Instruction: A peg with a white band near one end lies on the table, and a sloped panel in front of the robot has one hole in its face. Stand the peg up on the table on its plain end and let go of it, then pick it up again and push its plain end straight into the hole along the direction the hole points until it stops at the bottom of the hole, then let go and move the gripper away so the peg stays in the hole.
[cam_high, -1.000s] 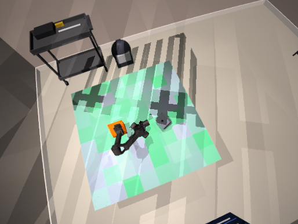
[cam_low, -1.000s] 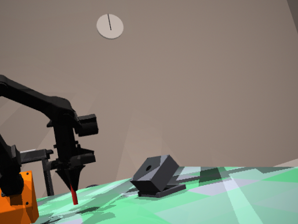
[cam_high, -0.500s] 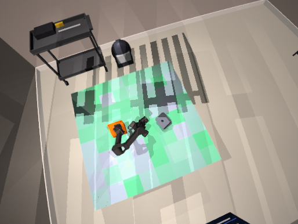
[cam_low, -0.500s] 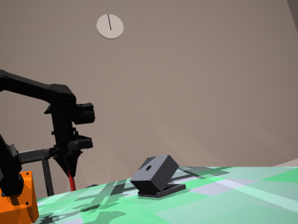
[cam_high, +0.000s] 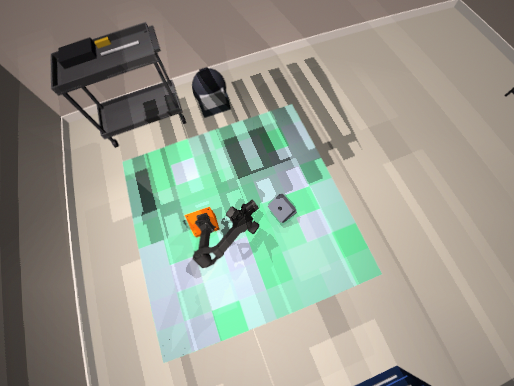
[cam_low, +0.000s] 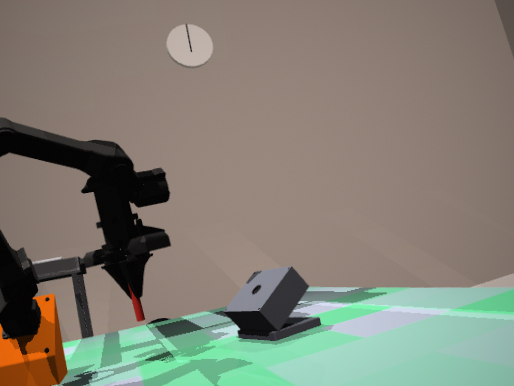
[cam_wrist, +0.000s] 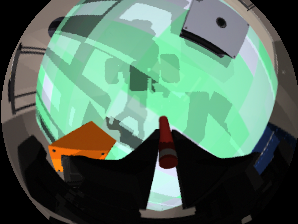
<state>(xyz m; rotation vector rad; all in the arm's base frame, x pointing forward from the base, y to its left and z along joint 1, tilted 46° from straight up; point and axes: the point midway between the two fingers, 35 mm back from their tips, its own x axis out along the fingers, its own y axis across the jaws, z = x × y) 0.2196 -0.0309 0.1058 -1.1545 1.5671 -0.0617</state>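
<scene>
Now: gripper tip 240 mm short of the sloped panel, 40 mm to the right of it and 60 mm above it. From my gripper tip the other things lie so: red peg: 20 mm above.
</scene>
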